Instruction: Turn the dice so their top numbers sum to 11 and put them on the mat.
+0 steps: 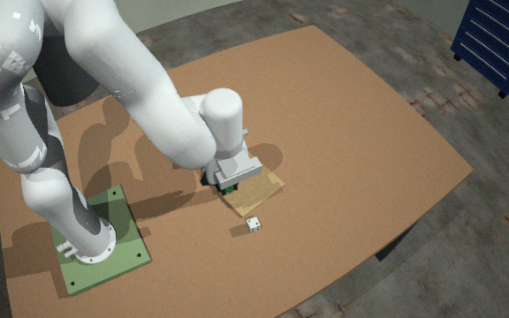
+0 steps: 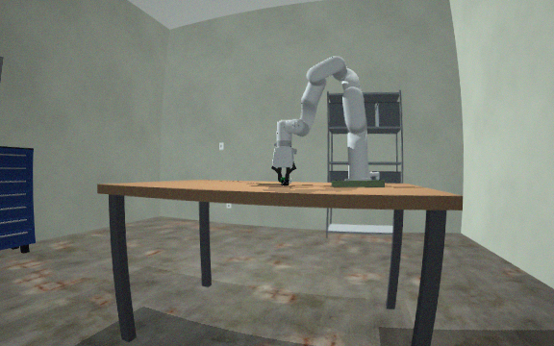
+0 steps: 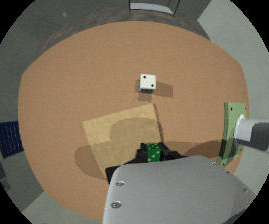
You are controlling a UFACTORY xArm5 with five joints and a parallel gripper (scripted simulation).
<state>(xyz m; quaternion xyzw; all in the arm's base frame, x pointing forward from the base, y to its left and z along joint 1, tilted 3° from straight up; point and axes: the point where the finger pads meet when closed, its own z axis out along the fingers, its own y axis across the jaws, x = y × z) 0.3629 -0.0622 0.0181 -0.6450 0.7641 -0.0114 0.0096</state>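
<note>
My gripper is now 10 mm above the green die. The rest, counted from my hand: tan mat 50 mm ahead, 30 mm below, 10 mm to the right; white die 120 mm to the right, 20 mm below, 10 mm behind; black die 130 mm to the left, 30 mm behind, 20 mm below.
</note>
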